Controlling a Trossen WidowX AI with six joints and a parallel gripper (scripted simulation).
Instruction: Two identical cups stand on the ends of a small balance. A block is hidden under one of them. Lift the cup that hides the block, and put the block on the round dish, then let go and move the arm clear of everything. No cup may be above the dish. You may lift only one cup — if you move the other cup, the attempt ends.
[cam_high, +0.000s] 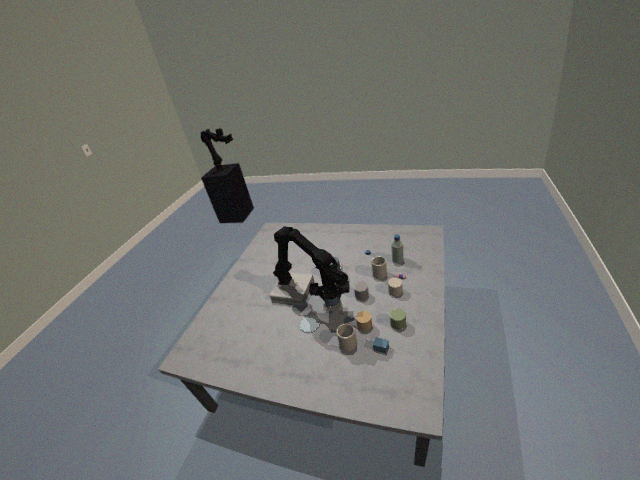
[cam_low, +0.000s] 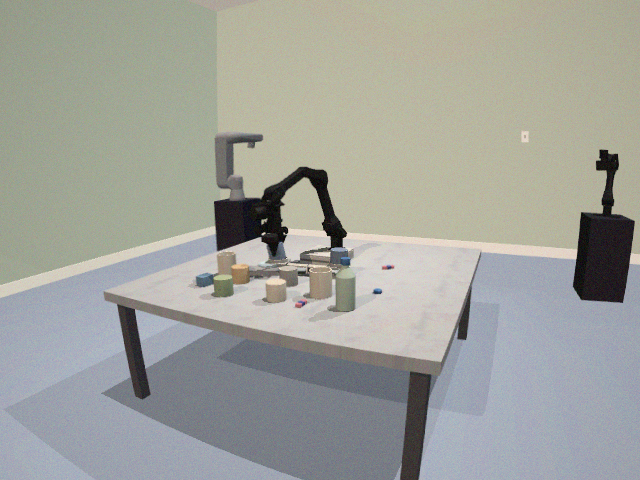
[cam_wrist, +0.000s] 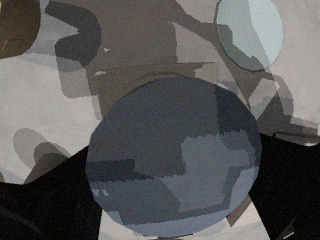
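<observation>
My gripper tip is now 100 mm to the left of the pale blue round dish, 100 mm past it and 80 mm above it. From my gripper tip the other things lie so: grey cylinder: 120 mm to the left, 110 mm ahead, 50 mm below; blue-grey cup: 20 mm to the right, 10 mm above; balance beam: 130 mm to the left, 40 mm below, 20 mm behind.
</observation>
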